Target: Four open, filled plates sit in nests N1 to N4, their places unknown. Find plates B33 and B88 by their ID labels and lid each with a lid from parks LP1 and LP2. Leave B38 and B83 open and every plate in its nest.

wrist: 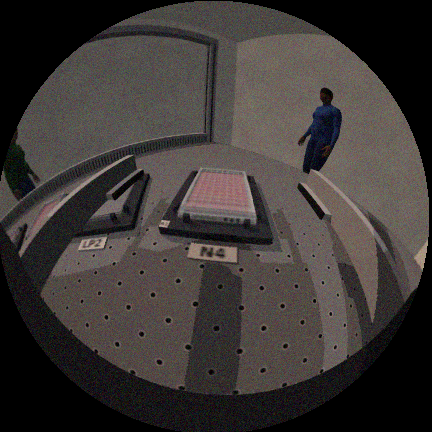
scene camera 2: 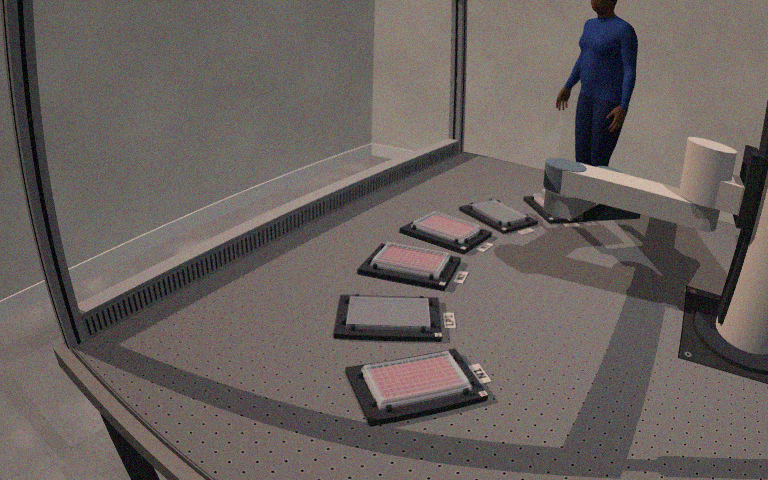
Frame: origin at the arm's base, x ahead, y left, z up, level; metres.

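Seen in the pictures: gripper, between the fingertips: [wrist: 220, 164]; arm's base, origin of its link: [scene camera 2: 743, 340].
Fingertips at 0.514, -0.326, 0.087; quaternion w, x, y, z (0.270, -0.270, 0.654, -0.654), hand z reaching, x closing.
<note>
Offsets run from my fingertips to a thing's top centre, as dx, dy, dz. "spot": to the spot under its first point.
My gripper [wrist: 220, 164] is open and empty, low at nest N4 @(+0.047, -0.047, -0.053) [wrist: 216, 233] [scene camera 2: 542, 211], its fingers on either side of the open pink-filled plate @(+0.047, -0.047, -0.048) [wrist: 218, 192]. Marks on that plate's front side are too blurred to read. In the scene view the arm hides most of this plate and gripper. Open pink plates sit in N1 @(spot: +0.056, +0.806, -0.063) [scene camera 2: 357, 390], N2 @(spot: +0.239, +0.519, -0.065) [scene camera 2: 368, 272] and N3 @(spot: +0.270, +0.322, -0.063) [scene camera 2: 410, 231]; their IDs cannot be read. Grey lids lie on LP1 @(+0.130, +0.620, -0.057) [scene camera 2: 389, 312] and LP2 @(+0.157, +0.099, -0.057) [scene camera 2: 498, 212] [wrist: 114, 206]; a finger partly hides the LP2 lid in the wrist view.
The white arm [scene camera 2: 634, 189] reaches over N4 from its column [scene camera 2: 747, 294] at the right. A slotted rail [scene camera 2: 271, 226] [wrist: 165, 145] runs along the table edge. A person in blue [scene camera 2: 606, 73] [wrist: 324, 127] stands beyond the table; a green-clad person [wrist: 19, 162] shows at the left.
</note>
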